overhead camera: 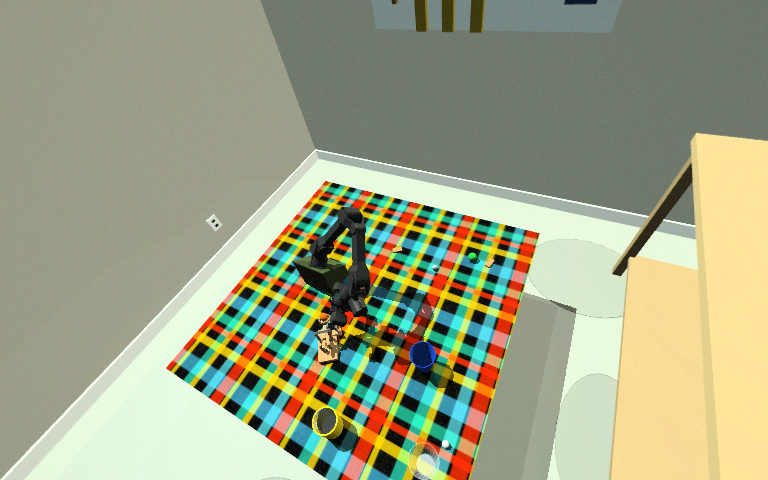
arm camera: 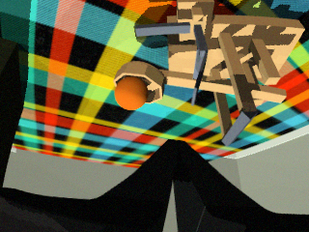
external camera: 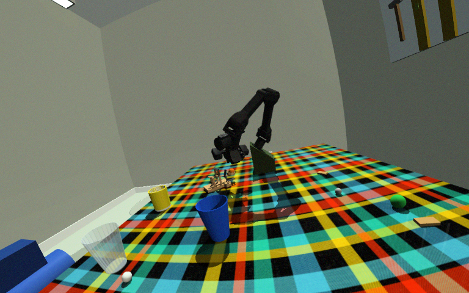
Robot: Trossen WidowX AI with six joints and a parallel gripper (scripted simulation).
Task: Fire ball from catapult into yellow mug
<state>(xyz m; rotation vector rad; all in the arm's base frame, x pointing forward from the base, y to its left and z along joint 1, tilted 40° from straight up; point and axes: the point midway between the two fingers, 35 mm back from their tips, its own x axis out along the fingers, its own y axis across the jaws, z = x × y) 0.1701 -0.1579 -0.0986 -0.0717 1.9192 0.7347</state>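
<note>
Now: the orange ball 60 mm behind my gripper tip, 10 mm to the left of it and 70 mm below it. Also, from my gripper tip: yellow mug 140 mm ahead, 360 mm to the right, 100 mm below; blue cup 400 mm ahead, 50 mm to the right, 100 mm below; wooden catapult 20 mm behind, 50 mm to the right, 80 mm below.
</note>
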